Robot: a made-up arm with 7 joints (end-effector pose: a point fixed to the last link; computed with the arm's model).
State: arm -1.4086 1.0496 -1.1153 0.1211 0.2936 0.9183 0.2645
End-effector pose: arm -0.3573 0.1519 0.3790 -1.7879 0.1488 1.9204
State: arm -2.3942 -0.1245 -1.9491 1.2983 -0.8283 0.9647 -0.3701
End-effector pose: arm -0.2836 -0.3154 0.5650 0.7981 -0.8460 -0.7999
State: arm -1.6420 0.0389 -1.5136 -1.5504 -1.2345 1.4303 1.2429
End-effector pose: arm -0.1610 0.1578 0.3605 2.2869 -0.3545 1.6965
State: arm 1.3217 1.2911 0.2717 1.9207 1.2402 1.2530 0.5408
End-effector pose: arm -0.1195 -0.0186 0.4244 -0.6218 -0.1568 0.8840
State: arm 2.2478 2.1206 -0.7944 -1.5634 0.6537 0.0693 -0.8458
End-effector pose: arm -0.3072 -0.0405 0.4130 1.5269 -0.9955 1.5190
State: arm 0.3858 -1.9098 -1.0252 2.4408 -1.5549 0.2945 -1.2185
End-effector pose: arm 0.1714 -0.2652 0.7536 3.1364 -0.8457 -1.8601
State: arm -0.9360 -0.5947 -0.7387 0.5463 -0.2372 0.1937 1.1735
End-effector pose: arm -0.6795 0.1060 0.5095 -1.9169 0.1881 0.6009
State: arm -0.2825 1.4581 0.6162 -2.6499 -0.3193 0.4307 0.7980
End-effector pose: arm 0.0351 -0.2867 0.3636 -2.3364 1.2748 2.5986
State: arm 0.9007 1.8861 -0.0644 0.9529 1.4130 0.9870 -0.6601
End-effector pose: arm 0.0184 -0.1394 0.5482 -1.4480 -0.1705 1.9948
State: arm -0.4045 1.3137 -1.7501 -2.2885 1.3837 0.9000 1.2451
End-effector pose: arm -0.2853 0.1264 0.4701 1.6939 -0.2140 -2.0755
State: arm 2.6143 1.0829 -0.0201 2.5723 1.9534 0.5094 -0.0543
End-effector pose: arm -0.1898 -0.0602 0.2982 1.1053 0.3480 -0.0372
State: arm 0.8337 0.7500 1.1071 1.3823 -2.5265 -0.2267 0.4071
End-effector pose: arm 0.0335 0.0125 0.5874 1.0872 -0.1012 1.6862
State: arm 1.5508 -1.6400 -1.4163 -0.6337 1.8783 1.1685 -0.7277
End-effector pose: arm -0.4398 -0.0412 0.5775 1.6037 0.7405 -0.3764
